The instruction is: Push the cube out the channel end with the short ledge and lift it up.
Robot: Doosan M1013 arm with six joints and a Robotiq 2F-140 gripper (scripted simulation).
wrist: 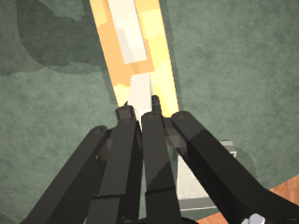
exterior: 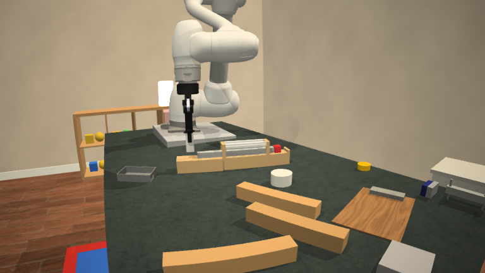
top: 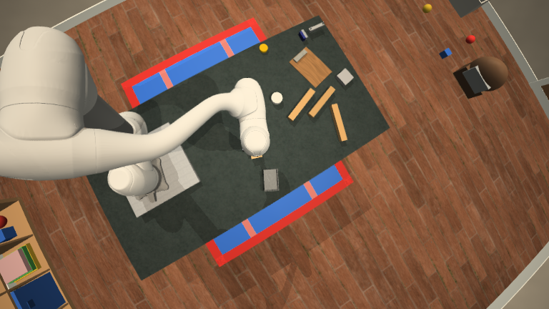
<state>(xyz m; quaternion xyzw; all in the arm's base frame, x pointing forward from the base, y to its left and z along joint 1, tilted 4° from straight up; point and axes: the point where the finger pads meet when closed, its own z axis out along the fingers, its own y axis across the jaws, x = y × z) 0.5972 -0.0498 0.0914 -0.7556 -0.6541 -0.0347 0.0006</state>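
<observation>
The red cube lies 40 mm ahead of my hand, 310 mm to the left of it and 50 mm below it. From my hand the other things lie so: wooden channel (20 mm ahead, 190 mm to the left, 50 mm below); grey tray (20 mm ahead, 190 mm to the right, 100 mm below); white disc (220 mm ahead, 240 mm to the left, 90 mm below).
</observation>
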